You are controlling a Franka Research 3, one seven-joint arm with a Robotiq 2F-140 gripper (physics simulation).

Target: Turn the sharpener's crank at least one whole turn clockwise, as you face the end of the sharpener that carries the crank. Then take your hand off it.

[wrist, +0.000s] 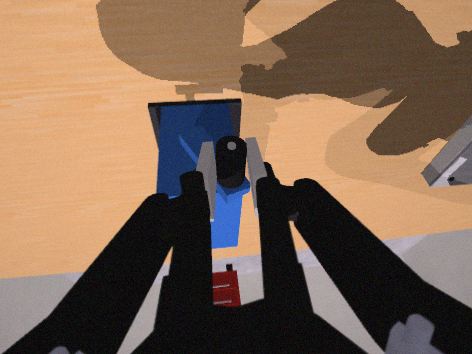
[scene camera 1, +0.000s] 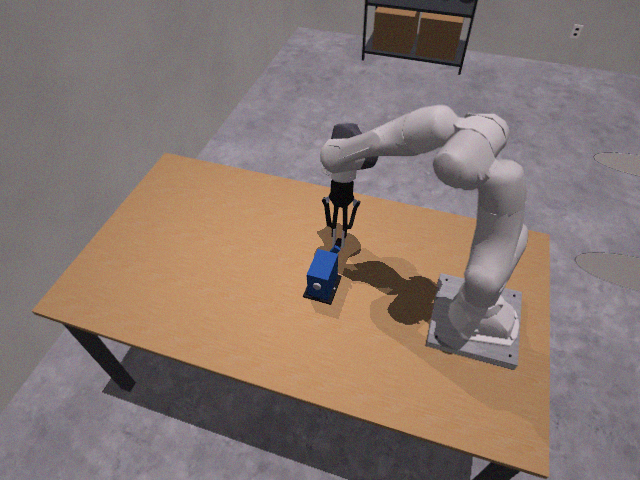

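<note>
The blue sharpener (scene camera 1: 322, 269) (wrist: 225, 230) stands upright on its dark base on the table. Its crank is at the end facing away from scene camera 1. The crank's black handle (scene camera 1: 338, 242) (wrist: 231, 167) is up near the level of the body's top, and a bit of the blue crank arm (scene camera 1: 334, 249) (wrist: 239, 188) shows by it. My gripper (scene camera 1: 339, 240) (wrist: 230, 156) points down and is shut on the black handle, one grey finger on each side. The fingers hide part of the sharpener in the wrist view.
The wooden table (scene camera 1: 206, 248) (wrist: 60, 150) carries the sharpener and the arm's grey base plate (scene camera 1: 439, 310) (wrist: 447, 155) to the right. A red object (wrist: 226, 289) shows beyond the table edge. A shelf unit (scene camera 1: 413, 56) with boxes stands far behind.
</note>
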